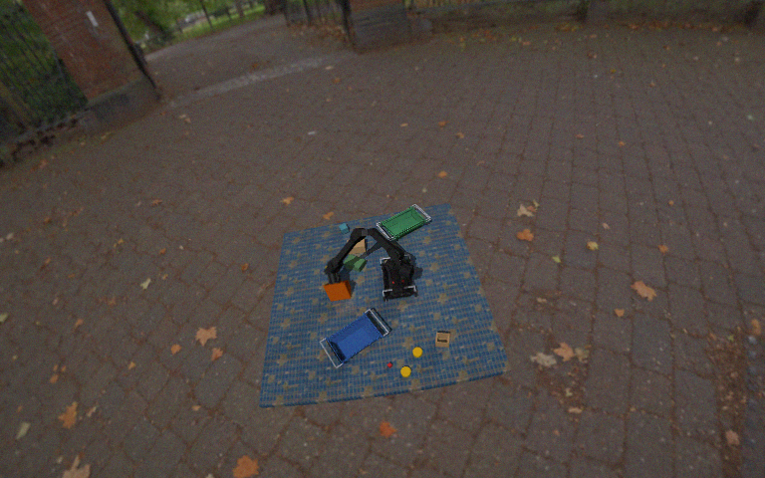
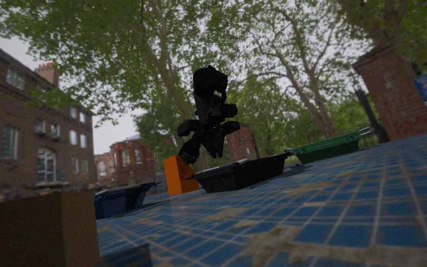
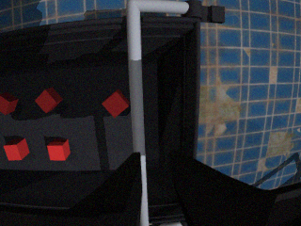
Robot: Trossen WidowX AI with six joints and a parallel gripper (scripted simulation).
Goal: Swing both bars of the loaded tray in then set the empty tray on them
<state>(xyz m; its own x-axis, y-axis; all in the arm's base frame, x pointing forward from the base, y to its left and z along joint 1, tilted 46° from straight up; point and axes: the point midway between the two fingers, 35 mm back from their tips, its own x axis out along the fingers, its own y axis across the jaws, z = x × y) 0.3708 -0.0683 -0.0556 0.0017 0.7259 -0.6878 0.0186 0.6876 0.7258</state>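
My gripper tip is now 27 cm past the blue tray, 26 cm to the left of it and 4 cm above it. From my gripper tip the other things lie so: small brown box (18 cm ahead, 34 cm to the right, 7 cm below); red dot (10 cm behind, 42 cm to the right, 8 cm below); green block (26 cm behind, 29 cm to the left, 7 cm below).
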